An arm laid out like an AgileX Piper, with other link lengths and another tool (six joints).
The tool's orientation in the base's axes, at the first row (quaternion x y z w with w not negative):
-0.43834 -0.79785 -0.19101 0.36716
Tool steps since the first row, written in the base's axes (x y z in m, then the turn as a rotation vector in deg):
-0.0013 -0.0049 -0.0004 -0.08 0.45 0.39
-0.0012 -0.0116 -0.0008 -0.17 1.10 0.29
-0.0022 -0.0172 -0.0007 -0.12 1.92 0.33
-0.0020 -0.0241 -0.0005 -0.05 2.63 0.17
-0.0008 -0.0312 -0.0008 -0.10 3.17 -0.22
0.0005 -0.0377 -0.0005 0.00 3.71 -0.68
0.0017 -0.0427 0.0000 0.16 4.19 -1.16
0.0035 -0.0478 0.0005 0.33 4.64 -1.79
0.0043 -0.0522 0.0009 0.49 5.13 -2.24
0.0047 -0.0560 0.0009 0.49 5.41 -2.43
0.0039 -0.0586 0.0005 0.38 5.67 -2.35
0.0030 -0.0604 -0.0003 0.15 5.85 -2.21
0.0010 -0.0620 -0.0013 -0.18 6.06 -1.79
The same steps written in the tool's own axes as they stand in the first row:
-0.0026 -0.0037 -0.0023 0.57 0.17 0.06
-0.0067 -0.0073 -0.0062 0.89 0.45 0.57
-0.0094 -0.0112 -0.0094 1.36 0.94 1.04
-0.0132 -0.0148 -0.0139 1.62 1.38 1.56
-0.0178 -0.0176 -0.0187 1.64 1.64 2.17
-0.0216 -0.0200 -0.0235 1.56 2.03 2.77
-0.0245 -0.0217 -0.0275 1.41 2.43 3.32
-0.0276 -0.0230 -0.0317 1.13 2.83 3.95
-0.0300 -0.0247 -0.0351 1.01 3.23 4.48
-0.0323 -0.0265 -0.0377 1.03 3.39 4.78
-0.0337 -0.0285 -0.0387 1.27 3.44 4.94
-0.0350 -0.0303 -0.0389 1.55 3.34 5.06
-0.0360 -0.0328 -0.0384 2.10 3.17 5.05

